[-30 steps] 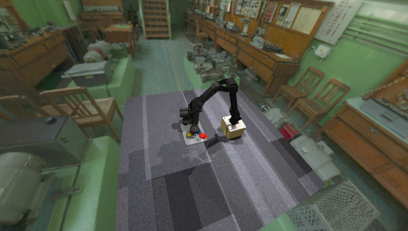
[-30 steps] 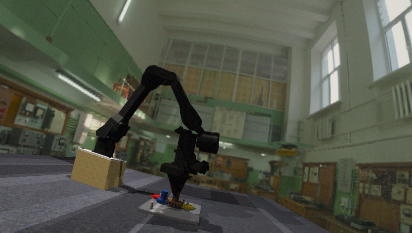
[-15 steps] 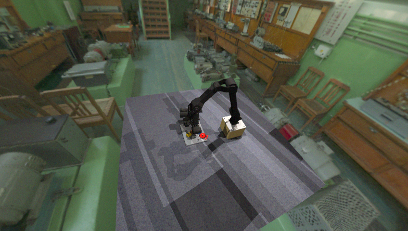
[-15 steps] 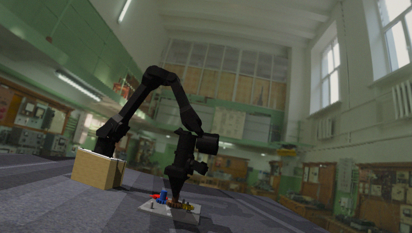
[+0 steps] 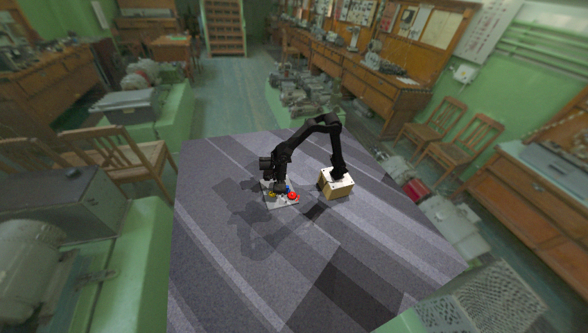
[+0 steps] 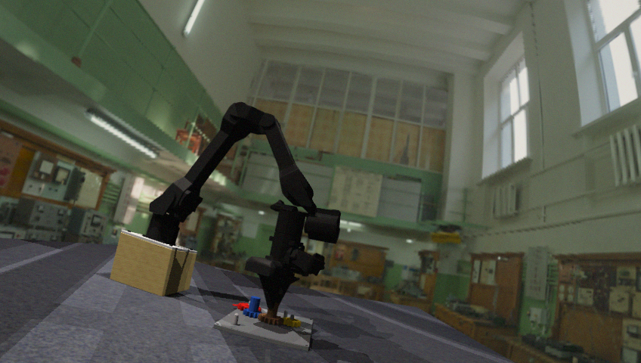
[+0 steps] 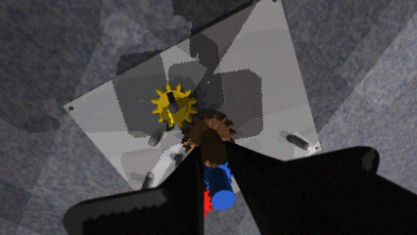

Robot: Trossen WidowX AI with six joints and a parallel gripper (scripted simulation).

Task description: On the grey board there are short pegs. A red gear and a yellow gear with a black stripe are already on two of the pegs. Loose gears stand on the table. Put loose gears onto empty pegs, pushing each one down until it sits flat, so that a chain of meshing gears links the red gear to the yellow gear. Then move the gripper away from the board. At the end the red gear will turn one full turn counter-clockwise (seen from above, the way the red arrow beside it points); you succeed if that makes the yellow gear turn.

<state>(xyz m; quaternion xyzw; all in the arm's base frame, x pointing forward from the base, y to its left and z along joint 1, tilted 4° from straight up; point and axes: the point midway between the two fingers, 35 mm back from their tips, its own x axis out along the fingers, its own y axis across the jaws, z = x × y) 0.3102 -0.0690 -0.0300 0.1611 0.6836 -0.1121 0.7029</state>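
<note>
The brown gear is 10 mm below my gripper tip. The rest, counted from my gripper tip: blue gear 40 mm behind, 10 mm to the left, 10 mm below; yellow gear 40 mm ahead, 20 mm below, 10 mm to the left; red gear 60 mm to the left, 50 mm behind, 20 mm below.
</note>
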